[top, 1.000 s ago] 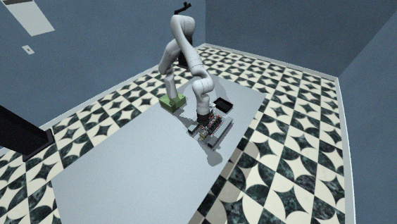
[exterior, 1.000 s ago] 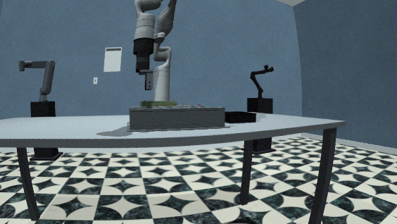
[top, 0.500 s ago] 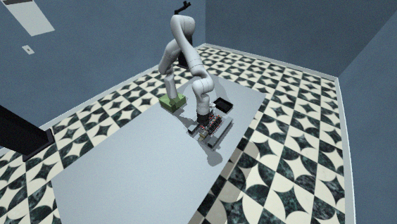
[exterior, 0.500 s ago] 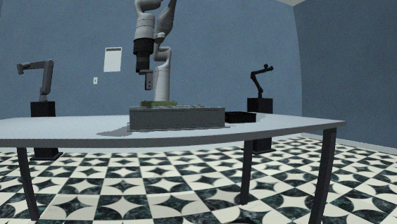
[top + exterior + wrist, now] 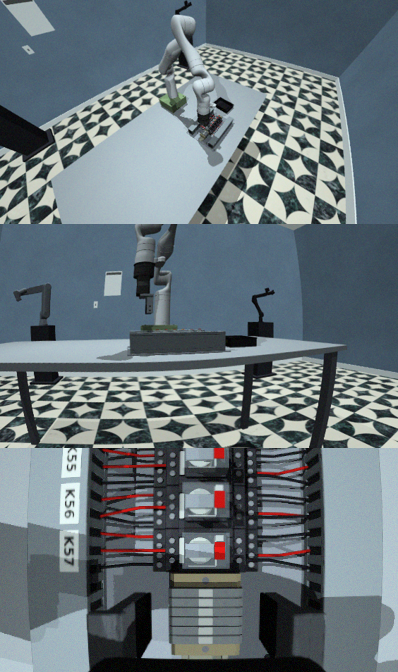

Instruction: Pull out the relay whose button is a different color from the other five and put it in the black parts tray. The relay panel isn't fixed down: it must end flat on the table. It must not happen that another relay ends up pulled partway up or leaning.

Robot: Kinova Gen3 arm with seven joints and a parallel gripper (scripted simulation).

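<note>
Now: the K54 relay 12 cm to the left of my hand and 9 cm below it. Also, from my hand: K52 relay (18 cm to the left, 9 cm below); relay panel (8 cm to the left, 11 cm below); K53 relay (15 cm to the left, 9 cm below).
</note>
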